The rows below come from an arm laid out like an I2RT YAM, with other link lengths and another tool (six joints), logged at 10 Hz.
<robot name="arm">
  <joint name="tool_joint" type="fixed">
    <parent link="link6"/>
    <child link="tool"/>
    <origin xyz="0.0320 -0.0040 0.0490" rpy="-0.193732 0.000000 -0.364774"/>
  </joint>
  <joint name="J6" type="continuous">
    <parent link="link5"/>
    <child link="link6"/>
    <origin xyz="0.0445 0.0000 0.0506" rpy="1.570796 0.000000 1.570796"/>
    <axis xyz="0 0 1"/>
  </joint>
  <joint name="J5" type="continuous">
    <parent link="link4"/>
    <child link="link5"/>
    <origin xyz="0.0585 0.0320 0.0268" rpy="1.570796 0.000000 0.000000"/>
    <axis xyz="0 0 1"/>
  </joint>
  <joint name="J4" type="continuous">
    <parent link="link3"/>
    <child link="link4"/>
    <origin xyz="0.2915 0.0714 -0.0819"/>
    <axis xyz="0 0 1"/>
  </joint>
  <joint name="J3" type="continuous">
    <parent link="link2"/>
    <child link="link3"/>
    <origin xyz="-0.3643 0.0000 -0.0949" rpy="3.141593 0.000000 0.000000"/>
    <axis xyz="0 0 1"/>
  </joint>
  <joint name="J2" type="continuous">
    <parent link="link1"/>
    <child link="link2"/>
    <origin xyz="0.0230 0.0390 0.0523" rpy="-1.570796 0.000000 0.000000"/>
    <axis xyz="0 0 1"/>
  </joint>
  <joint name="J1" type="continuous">
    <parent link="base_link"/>
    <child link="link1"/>
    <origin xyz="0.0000 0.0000 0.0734"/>
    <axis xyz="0 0 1"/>
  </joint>
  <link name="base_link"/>
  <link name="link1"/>
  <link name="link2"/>
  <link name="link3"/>
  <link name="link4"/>
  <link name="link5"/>
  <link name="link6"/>
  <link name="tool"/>
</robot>
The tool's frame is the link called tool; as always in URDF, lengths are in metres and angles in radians. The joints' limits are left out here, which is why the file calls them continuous.
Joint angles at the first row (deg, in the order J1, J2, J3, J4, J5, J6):
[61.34 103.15 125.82 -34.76 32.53 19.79]
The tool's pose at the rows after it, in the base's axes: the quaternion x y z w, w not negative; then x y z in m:
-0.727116 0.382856 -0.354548 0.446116 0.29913 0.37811 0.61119
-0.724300 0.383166 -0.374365 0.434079 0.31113 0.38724 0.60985
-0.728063 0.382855 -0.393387 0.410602 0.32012 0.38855 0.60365
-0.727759 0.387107 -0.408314 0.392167 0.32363 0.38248 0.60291
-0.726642 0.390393 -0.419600 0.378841 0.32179 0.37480 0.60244
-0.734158 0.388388 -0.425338 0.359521 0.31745 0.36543 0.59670
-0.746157 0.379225 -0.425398 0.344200 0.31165 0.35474 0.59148
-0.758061 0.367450 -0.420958 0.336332 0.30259 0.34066 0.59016
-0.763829 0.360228 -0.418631 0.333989 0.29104 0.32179 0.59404
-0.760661 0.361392 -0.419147 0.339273 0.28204 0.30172 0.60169
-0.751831 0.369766 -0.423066 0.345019 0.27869 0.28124 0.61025
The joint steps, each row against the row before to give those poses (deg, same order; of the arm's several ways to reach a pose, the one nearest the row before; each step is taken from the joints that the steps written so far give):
[-0.11 3.78 5.33 -1.18 2.30 -2.29]
[-0.52 3.07 3.74 -0.42 1.49 -2.01]
[-0.66 1.22 0.57 -0.57 1.46 -1.95]
[-0.52 0.00 -0.07 -0.83 1.62 -1.11]
[-0.11 -1.20 -1.95 0.16 1.53 -0.77]
[-0.05 -2.17 -3.93 -0.18 0.76 -0.55]
[-0.10 -2.62 -4.24 -0.26 -0.52 -0.74]
[-0.07 -3.19 -4.02 -0.48 -1.29 -0.65]
[-0.07 -3.59 -3.43 -0.57 -0.83 -0.51]
[-0.41 -3.17 -2.27 -0.07 -0.40 -0.17]
[-1.18 -2.42 -1.23 0.13 -0.19 -0.09]

